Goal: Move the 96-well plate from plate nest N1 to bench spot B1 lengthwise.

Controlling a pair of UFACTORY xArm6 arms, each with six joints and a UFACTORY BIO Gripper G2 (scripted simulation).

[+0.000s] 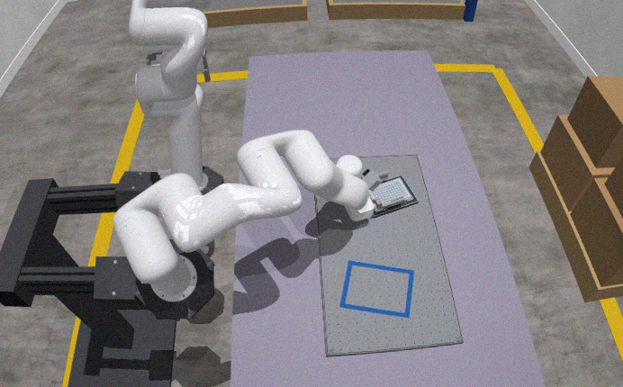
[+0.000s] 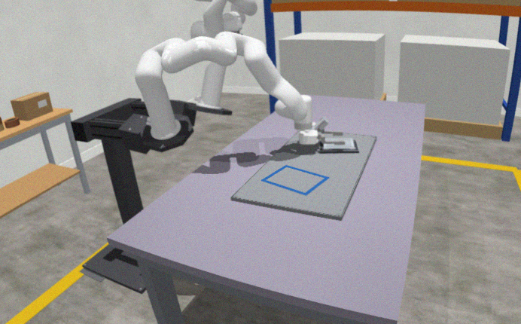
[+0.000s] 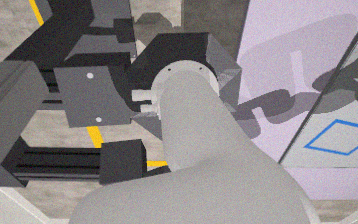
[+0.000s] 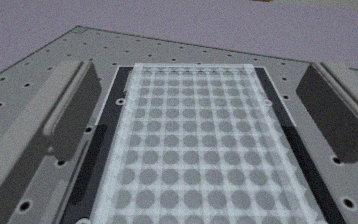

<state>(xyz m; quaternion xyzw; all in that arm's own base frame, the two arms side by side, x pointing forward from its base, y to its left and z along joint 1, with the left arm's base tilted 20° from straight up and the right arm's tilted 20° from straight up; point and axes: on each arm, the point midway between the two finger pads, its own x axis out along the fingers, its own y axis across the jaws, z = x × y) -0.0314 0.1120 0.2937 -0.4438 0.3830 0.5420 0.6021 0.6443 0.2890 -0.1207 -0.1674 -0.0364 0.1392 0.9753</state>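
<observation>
The clear 96-well plate is 30 mm below my right hand. The rest, counted from my right hand: dark plate nest N1: 40 mm below.
</observation>
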